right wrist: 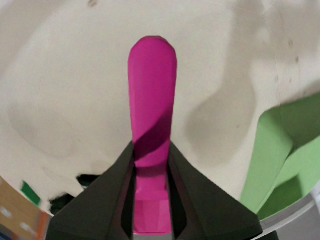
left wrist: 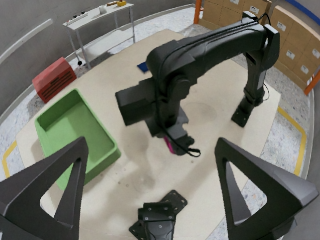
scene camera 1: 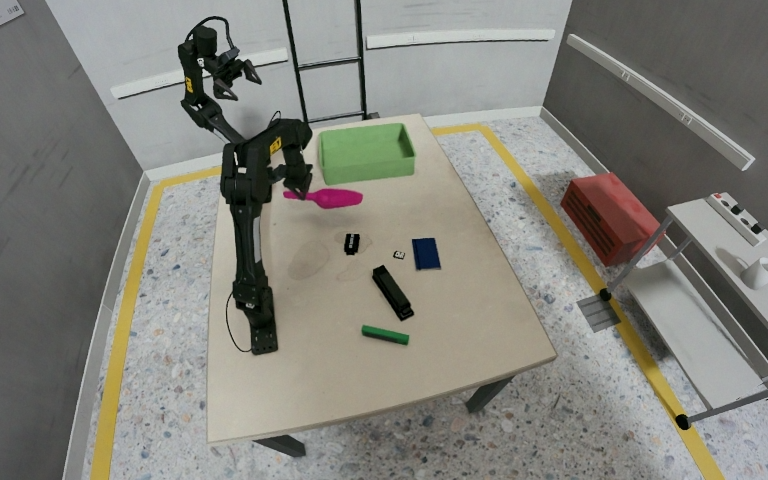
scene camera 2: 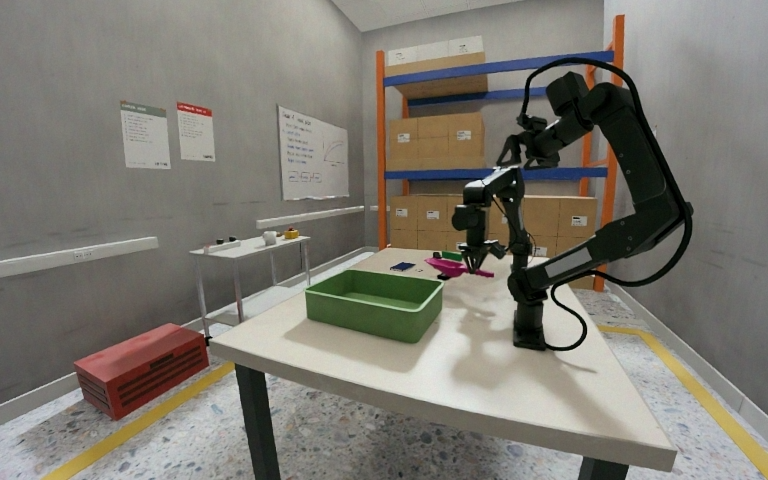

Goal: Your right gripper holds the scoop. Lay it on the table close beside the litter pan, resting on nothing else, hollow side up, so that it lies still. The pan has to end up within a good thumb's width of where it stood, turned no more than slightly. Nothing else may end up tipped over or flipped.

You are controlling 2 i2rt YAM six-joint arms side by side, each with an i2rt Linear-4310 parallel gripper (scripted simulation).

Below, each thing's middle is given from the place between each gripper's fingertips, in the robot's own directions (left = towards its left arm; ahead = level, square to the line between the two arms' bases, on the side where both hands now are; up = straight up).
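The magenta scoop (scene camera 1: 340, 197) is 10 mm below my right hand (scene camera 2: 473, 273), 60 mm ahead of it and 20 mm to the right of it. Counting from that same right hand, I find the green litter pan (scene camera 2: 375, 303) 50 mm below, 240 mm ahead and 240 mm to the left, while the blue notebook (scene camera 1: 426, 257) is 80 mm below, 330 mm ahead and 250 mm to the right.
For my left hand, the magenta scoop is 340 mm below it, 160 mm ahead of it and 160 mm to the right of it. The green litter pan is 380 mm below my left hand, 350 mm ahead and 90 mm to the left. As for the blue notebook, it is 410 mm below that left hand, 430 mm ahead of it and 390 mm to the right.
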